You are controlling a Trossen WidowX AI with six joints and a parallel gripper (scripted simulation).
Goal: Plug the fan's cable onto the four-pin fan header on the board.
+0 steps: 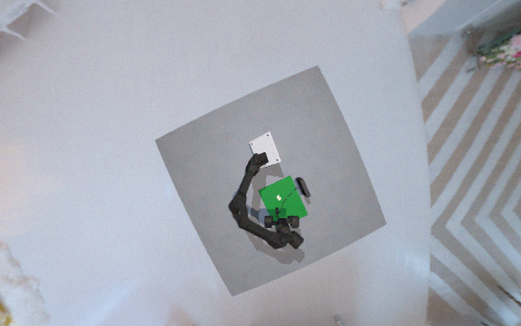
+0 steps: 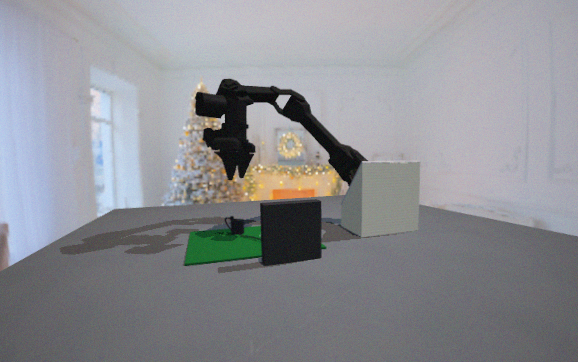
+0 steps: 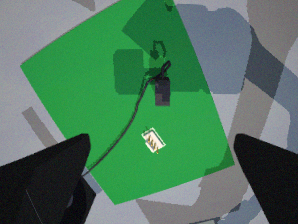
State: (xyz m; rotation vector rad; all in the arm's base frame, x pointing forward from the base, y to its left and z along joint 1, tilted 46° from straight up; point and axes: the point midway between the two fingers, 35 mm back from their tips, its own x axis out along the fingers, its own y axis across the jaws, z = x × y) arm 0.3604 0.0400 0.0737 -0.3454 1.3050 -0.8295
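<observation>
Right now the black fan plug is 13 cm below my gripper tip. The rest, counted from my gripper tip: black fan (10 cm behind, 20 cm to the left, 9 cm below); then board (3 cm behind, 5 cm to the left, 17 cm below); then white four-pin fan header (7 cm behind, 4 cm to the left, 15 cm below).
</observation>
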